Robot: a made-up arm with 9 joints. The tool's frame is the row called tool.
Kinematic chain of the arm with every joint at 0, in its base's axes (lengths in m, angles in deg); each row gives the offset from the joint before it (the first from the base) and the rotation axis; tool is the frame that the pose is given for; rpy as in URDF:
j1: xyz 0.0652 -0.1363 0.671 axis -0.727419 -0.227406 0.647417
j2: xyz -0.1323 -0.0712 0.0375 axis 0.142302 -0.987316 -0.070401
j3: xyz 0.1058 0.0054 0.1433 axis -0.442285 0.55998 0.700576
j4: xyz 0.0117 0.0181 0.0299 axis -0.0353 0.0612 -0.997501
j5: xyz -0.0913 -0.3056 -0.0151 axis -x
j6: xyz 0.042 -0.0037 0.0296 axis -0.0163 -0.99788 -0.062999
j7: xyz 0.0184 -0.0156 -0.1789 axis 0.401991 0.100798 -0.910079
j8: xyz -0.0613 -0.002 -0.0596 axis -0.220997 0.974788 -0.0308
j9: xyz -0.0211 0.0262 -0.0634 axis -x
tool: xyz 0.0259 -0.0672 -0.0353 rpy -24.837 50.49 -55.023
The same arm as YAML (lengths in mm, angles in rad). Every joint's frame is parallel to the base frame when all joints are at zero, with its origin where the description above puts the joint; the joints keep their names.
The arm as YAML. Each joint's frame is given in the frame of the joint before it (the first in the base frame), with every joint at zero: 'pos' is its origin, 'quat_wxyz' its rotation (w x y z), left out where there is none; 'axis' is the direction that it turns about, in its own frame. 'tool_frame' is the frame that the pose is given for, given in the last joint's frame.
length_unit: mm
angle_unit: rad
joints:
  - joint: j1
    pos: [65.2, -136.3, 671.0]
    axis: [-0.727419, -0.227406, 0.647417]
  - joint: j2
    pos: [-132.3, -71.2, 37.5]
    axis: [0.142302, -0.987316, -0.070401]
  - joint: j3
    pos: [105.8, 5.4, 143.3]
    axis: [-0.442285, 0.55998, 0.700576]
  - joint: j4
    pos: [11.7, 18.1, 29.9]
    axis: [-0.0353, 0.0612, -0.997501]
  - joint: j5
    pos: [-91.3, -305.6, -15.1]
    axis: [-1.0, 0.0, 0.0]
  - joint: j6
    pos: [42.0, -3.7, 29.6]
    axis: [-0.0163, -0.99788, -0.062999]
  - joint: j7
    pos: [18.4, -15.6, -178.9]
    axis: [0.401991, 0.100798, -0.910079]
  - joint: j8
    pos: [-61.3, -2.0, -59.6]
    axis: [-0.220997, 0.974788, -0.0308]
  - joint: j9
    pos: [-21.1, 26.2, -63.4]
    axis: [-1.0, 0.0, 0.0]
tool_frame:
  pos: [25.9, -67.2, -35.3]
  quat_wxyz: [0.825808, 0.019882, 0.459261, -0.326688]

